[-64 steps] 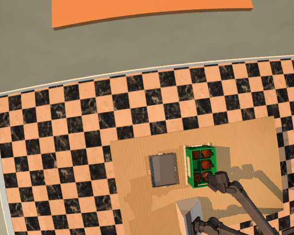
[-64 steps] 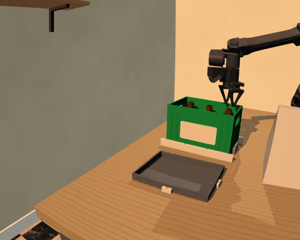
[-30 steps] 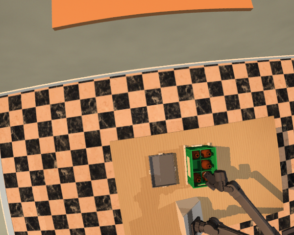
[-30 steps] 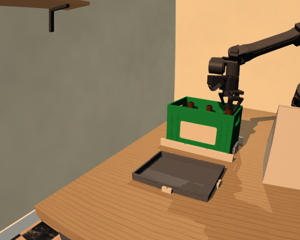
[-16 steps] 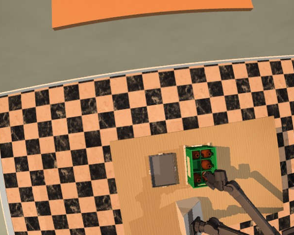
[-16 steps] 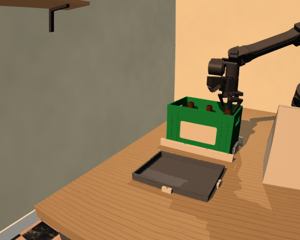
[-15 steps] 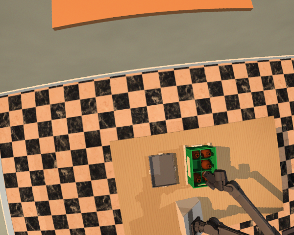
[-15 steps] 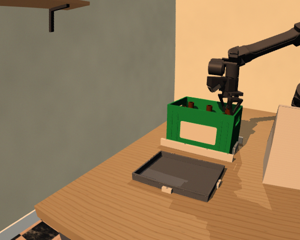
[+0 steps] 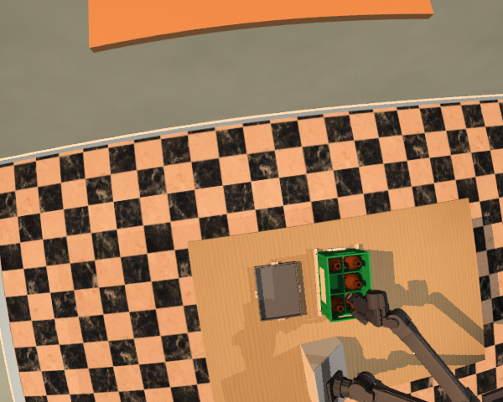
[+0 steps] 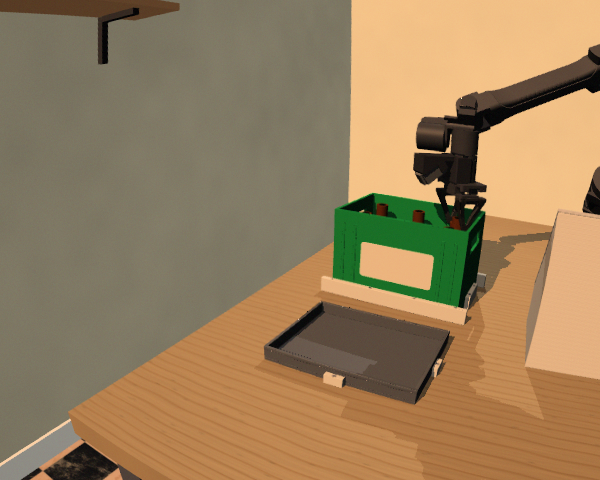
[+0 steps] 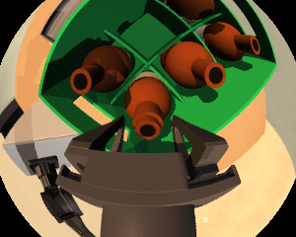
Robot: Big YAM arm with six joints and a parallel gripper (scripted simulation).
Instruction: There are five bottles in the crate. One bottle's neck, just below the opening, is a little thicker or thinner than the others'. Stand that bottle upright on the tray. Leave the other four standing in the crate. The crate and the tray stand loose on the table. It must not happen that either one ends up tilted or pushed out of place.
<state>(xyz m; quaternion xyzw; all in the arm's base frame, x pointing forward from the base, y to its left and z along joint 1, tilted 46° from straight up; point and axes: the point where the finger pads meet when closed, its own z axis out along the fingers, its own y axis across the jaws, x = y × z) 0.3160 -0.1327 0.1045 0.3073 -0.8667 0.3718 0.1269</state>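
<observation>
The green crate lies 90 mm ahead of my hand, 30 mm to the left of it and 70 mm below it. The rest, counted from my hand: dark grey tray: 90 mm ahead, 320 mm to the left, 140 mm below.
</observation>
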